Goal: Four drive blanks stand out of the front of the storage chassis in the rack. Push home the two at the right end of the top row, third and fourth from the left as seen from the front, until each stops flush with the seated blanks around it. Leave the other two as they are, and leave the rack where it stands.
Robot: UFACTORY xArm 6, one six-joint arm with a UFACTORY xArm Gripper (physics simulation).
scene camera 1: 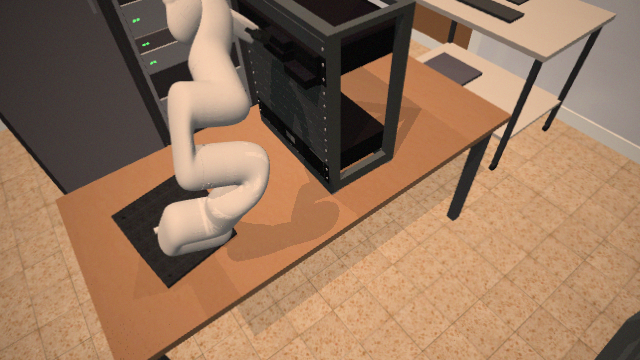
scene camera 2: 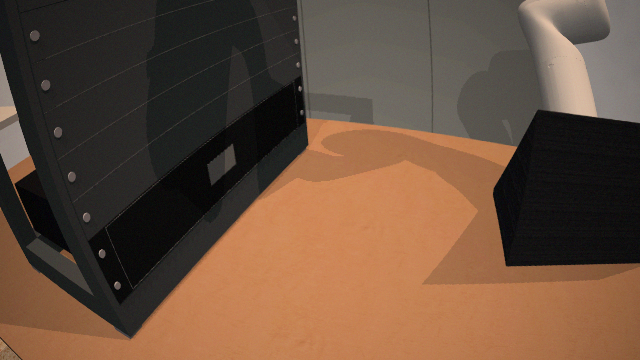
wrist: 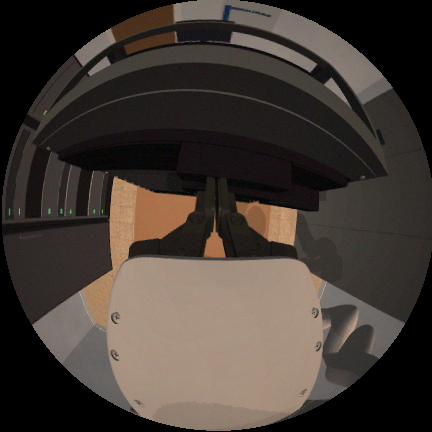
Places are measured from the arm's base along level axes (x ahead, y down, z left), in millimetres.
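Where they show: gripper, fingertip midpoint: point(scene camera 1: 267, 38) point(wrist: 214, 189); arm's base, origin of the base link: point(scene camera 2: 576, 164).
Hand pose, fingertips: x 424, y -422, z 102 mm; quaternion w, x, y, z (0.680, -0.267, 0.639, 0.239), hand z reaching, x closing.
Each offset is from my fingertips to the top centre of the thing. "*": to the spot under its first point. Level surfaces: height alone.
The rack point(scene camera 1: 334, 115) point(scene camera 2: 220, 222) point(wrist: 200, 54) stands upright. In the wrist view, a dark drive blank {dz -19, dx +69, dy -14 mm} point(wrist: 235, 162) juts out of the chassis front, right of the row's middle. Another protruding blank {dz -129, dx +62, dy +43 mm} point(wrist: 305, 199) is lower and farther right. Scene camera 1 shows an upper protruding blank point(scene camera 1: 282, 45) and a lower, nearer one {* dz -151, dx +14, dy +43 mm} point(scene camera 1: 302, 74). The top-row front right of the upper blank lies farther back; its exact flushness is unclear. My gripper point(scene camera 1: 257, 35) point(wrist: 214, 189) is shut and empty, its tips at the upper blank's front; contact is unclear. The remaining protruding blanks cannot be separated clearly.
The rack stands on the brown table {dy +530 mm} point(scene camera 1: 280, 200) point(scene camera 2: 350, 250). The arm's black base plate point(scene camera 1: 170, 270) is in front of it. A cabinet with green lights point(scene camera 1: 160, 30) point(wrist: 50, 195) stands beyond the rack's left side. A pale side table point(scene camera 1: 545, 45) stands behind.
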